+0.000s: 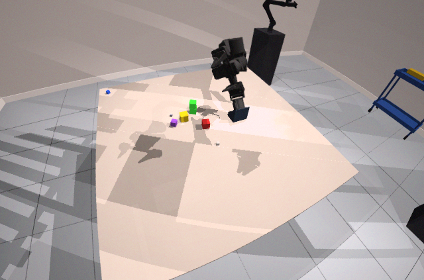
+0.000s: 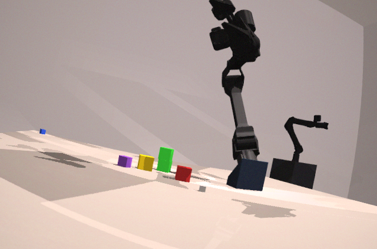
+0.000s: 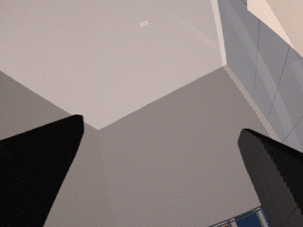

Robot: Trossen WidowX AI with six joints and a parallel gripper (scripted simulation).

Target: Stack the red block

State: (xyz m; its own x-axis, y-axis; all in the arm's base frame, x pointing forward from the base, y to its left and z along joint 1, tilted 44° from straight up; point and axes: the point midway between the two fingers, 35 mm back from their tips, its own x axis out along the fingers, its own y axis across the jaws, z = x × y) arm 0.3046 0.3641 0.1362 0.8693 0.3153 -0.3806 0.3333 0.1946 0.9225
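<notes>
My gripper tip is 42 cm above the red block, 20 cm to the left of it and 8 cm past it. From my gripper tip the other things lie so: yellow block: 42 cm below, 31 cm to the right, 1 cm ahead; then small blue cube: 82 cm to the right, 43 cm below, 42 cm ahead; then purple block: 42 cm below, 29 cm to the right, 8 cm ahead.
</notes>
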